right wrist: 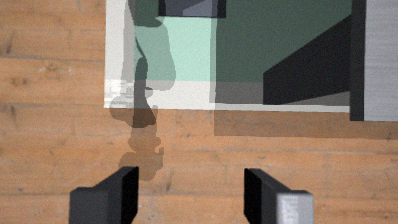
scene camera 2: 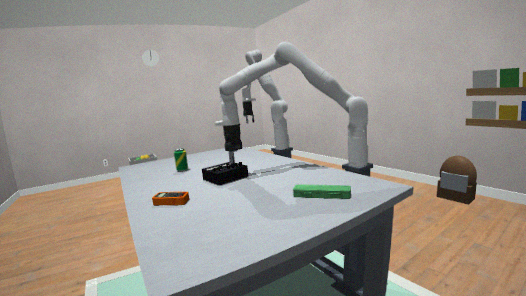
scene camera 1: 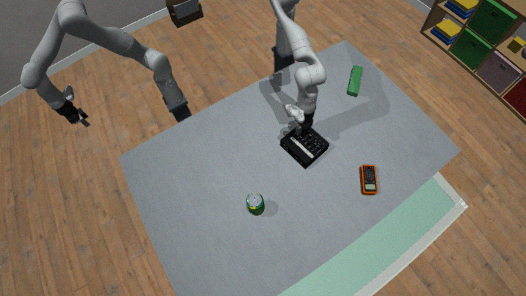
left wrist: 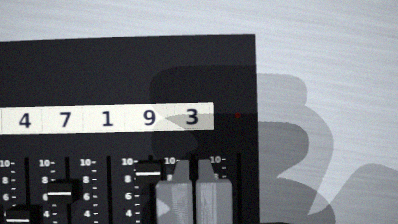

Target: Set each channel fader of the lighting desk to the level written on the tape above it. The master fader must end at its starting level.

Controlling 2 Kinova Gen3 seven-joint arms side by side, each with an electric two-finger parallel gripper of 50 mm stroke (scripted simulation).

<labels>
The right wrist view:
right gripper: 191, 190
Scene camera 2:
green block: 306, 191
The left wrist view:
left gripper: 194, 182
</labels>
